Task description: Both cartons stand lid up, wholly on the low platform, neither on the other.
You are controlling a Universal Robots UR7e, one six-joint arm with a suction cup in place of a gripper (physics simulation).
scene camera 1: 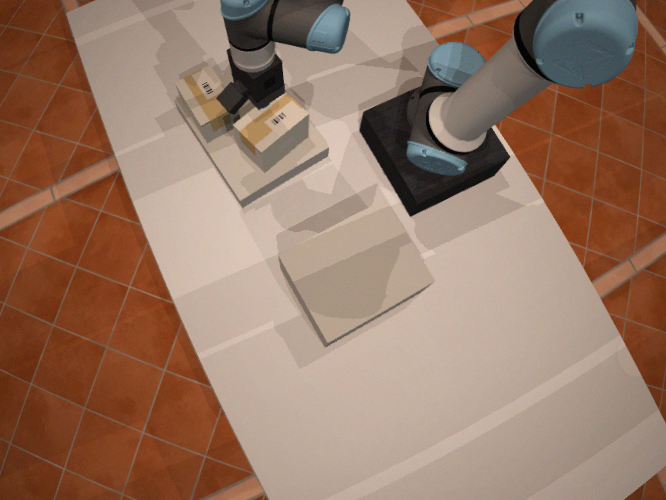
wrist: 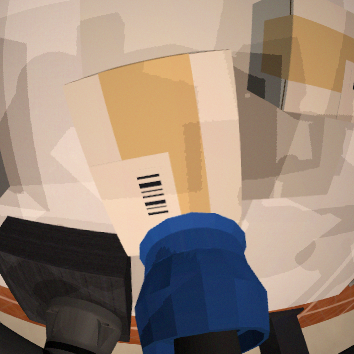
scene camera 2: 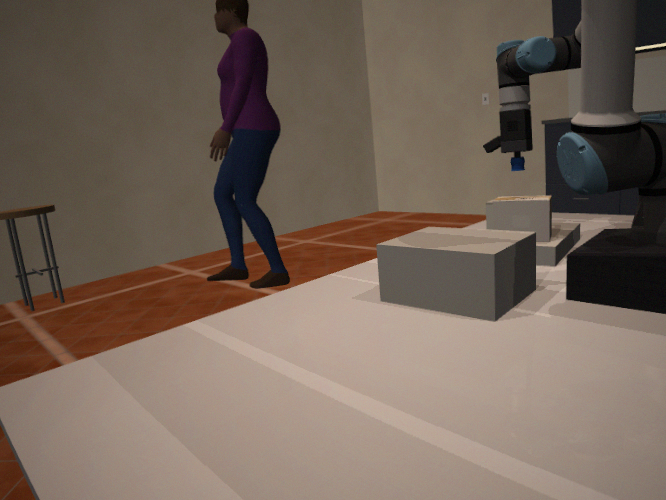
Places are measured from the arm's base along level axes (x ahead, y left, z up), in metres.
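Where they show: hand, tool point: [wrist: 193, 254] [scene camera 2: 518, 170]; arm's base, link origin: [wrist: 83, 317].
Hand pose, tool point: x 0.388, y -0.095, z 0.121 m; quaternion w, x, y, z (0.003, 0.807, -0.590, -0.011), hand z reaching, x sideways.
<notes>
Things, the pixels of their top centre, and the offset from my tool point.
- low platform, top centre: [wrist: 240, 105] [scene camera 1: 248, 122] [scene camera 2: 523, 232] dx +0.023, dy -0.065, dz -0.175 m
- taller grey block, top centre: [scene camera 1: 357, 268] [scene camera 2: 456, 238] dx -0.066, dy +0.365, dz -0.104 m
One carton [scene camera 1: 275, 129] [scene camera 2: 518, 219] [wrist: 150, 115] with tan tape and a barcode label on top stands lid up on the low platform [scene camera 1: 248, 185] [scene camera 2: 544, 255]. The other carton [scene camera 1: 189, 89] [wrist: 312, 55], also label and tape up, stands apart from it on the same platform, close to its left edge in scene camera 1; its far base edge is hard to judge. It is hidden in scene camera 2. Neither carton is on the other. My gripper [scene camera 1: 264, 105] [scene camera 2: 517, 164] [wrist: 192, 232], a blue suction cup, is open and holds nothing. It hangs above the first carton with a visible gap.
A taller grey block [scene camera 1: 349, 269] [scene camera 2: 436, 275] stands on the table in front of the low platform. The black robot base [scene camera 1: 387, 153] [scene camera 2: 613, 269] [wrist: 65, 255] stands to the right. A person [scene camera 2: 244, 107] and a stool [scene camera 2: 29, 212] are beyond the table.
</notes>
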